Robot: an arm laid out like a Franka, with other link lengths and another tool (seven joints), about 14 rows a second.
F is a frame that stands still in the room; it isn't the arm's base.
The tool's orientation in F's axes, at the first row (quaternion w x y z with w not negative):
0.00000 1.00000 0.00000 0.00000
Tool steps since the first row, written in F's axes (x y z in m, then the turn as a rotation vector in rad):
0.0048 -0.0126 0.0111 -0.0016 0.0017 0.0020
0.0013 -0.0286 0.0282 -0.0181 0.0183 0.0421
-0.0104 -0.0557 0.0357 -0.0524 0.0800 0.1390
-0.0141 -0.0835 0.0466 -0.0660 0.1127 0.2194
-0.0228 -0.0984 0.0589 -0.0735 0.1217 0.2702
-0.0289 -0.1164 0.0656 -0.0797 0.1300 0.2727
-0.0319 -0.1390 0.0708 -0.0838 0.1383 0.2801
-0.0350 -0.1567 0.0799 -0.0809 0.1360 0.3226
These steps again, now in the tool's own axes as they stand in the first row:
0.0048 0.0126 -0.0111 -0.0016 -0.0017 -0.0020
0.0013 0.0286 -0.0282 -0.0181 -0.0183 -0.0421
-0.0104 0.0557 -0.0357 -0.0524 -0.0800 -0.1390
-0.0141 0.0835 -0.0466 -0.0660 -0.1127 -0.2194
-0.0228 0.0984 -0.0589 -0.0735 -0.1217 -0.2702
-0.0289 0.1164 -0.0656 -0.0797 -0.1300 -0.2727
-0.0319 0.1390 -0.0708 -0.0838 -0.1383 -0.2801
-0.0350 0.1567 -0.0799 -0.0809 -0.1360 -0.3226

